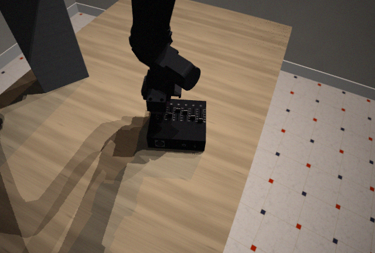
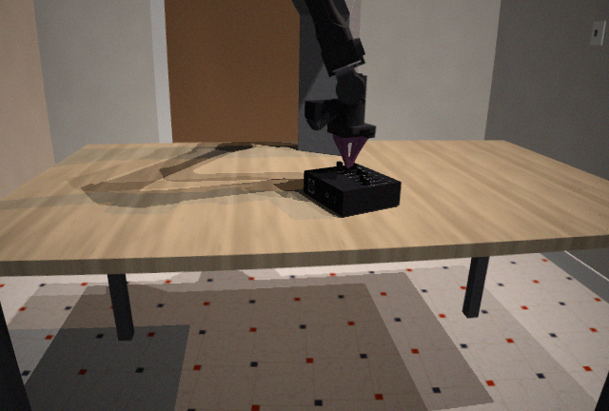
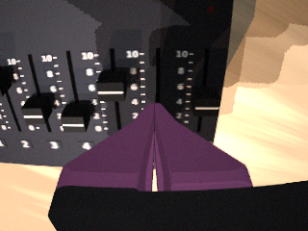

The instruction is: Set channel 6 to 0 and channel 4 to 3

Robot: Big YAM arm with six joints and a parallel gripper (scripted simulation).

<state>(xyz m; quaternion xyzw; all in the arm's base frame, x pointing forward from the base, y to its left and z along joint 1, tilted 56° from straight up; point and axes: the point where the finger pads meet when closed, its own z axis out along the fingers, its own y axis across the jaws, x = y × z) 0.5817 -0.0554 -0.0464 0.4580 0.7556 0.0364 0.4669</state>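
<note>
Now: the channel 6 cap 10 mm to the left of my hand and 10 mm behind it. Round my hand: channel 5 cap (20 mm ahead, 10 mm to the right); channel 4 cap (40 mm ahead, 10 mm to the left); channel 3 cap (60 mm ahead, 10 mm to the left).
</note>
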